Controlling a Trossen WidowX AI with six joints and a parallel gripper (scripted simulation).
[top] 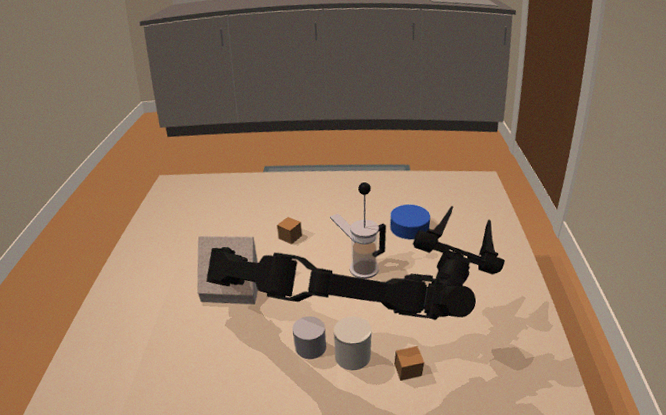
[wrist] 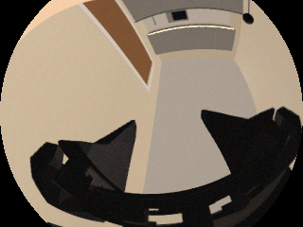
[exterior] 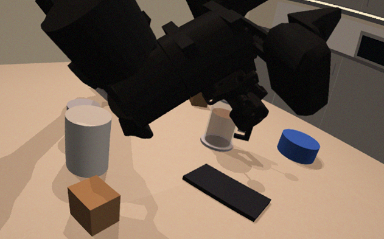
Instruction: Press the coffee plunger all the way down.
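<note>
The glass coffee press is 21 cm behind my gripper tip, 22 cm to the left of it and 20 cm below it. The rest, counted from my gripper tip: blue disc: 8 cm behind, 40 cm to the left, 30 cm below.
</note>
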